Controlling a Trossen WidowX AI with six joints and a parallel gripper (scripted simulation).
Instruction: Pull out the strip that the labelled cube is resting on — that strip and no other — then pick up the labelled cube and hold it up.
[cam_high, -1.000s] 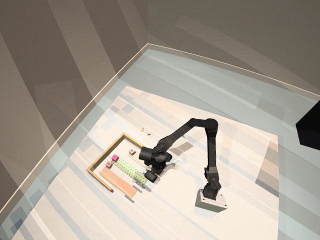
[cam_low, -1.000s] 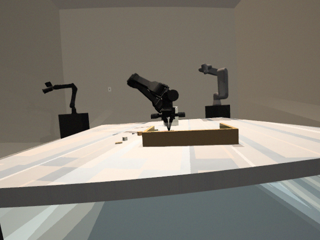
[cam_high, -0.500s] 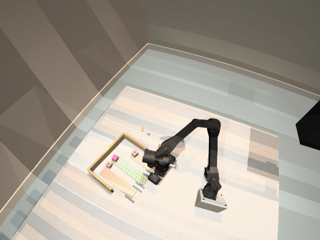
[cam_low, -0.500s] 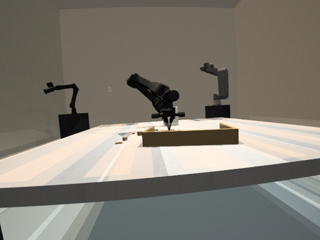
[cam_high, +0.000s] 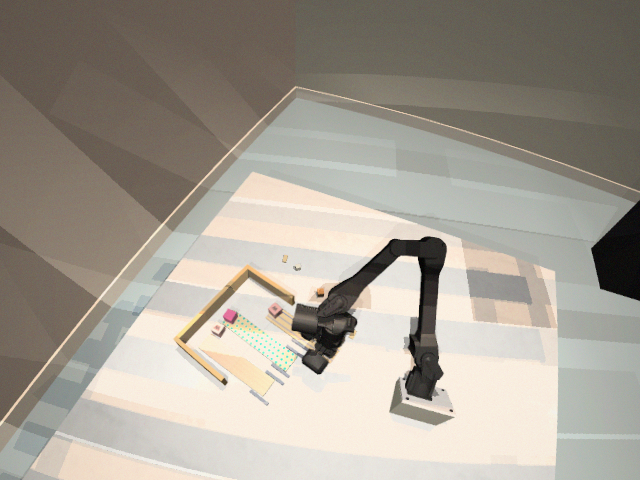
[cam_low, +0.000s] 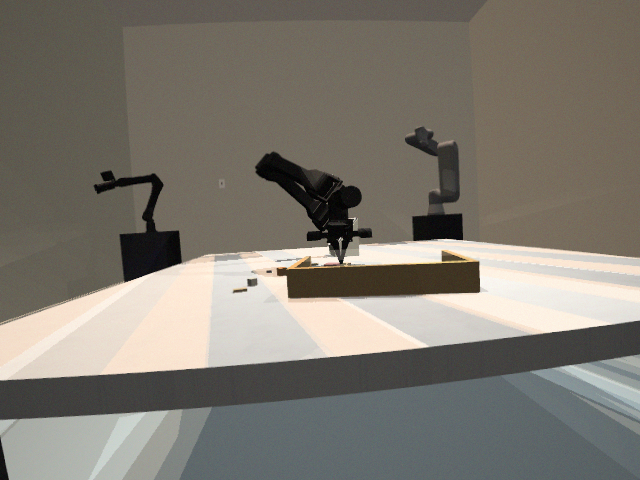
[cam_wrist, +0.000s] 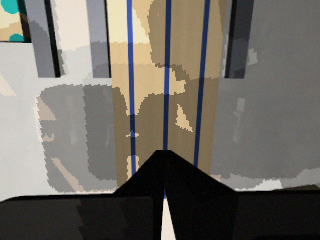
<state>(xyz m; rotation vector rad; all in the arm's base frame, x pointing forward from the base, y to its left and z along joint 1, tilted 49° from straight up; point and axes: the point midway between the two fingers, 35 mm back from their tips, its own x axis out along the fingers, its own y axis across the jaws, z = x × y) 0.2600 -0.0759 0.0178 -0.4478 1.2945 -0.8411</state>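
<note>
My gripper tip is now 90 mm short of the blue-lined strip and 30 mm to the left of it. From my gripper tip the other things lie so: teal-dotted strip 200 mm ahead, 40 mm to the left; then orange strip 240 mm ahead, 130 mm to the left.
</note>
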